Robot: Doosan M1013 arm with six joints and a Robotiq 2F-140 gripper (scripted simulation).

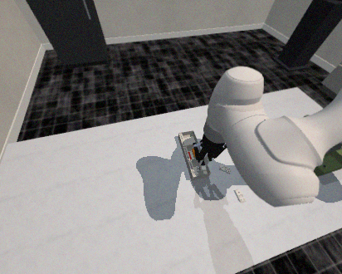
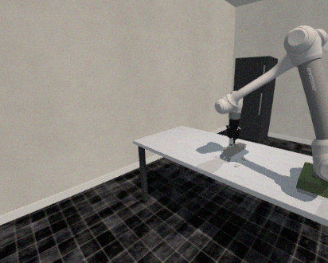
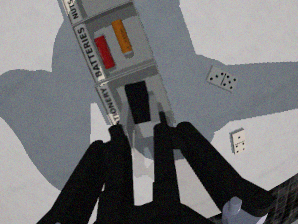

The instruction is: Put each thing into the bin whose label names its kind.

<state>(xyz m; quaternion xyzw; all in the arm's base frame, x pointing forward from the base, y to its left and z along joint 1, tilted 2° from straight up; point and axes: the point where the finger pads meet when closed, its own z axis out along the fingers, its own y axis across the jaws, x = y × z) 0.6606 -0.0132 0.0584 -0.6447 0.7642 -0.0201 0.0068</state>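
The grey piece is 90 mm below my hand. Also, from my hand: red battery: 20 mm ahead, 80 mm to the right, 90 mm below; then small black piece: 10 mm to the left, 30 mm below; then grey bin tray: 80 mm to the right, 80 mm below.
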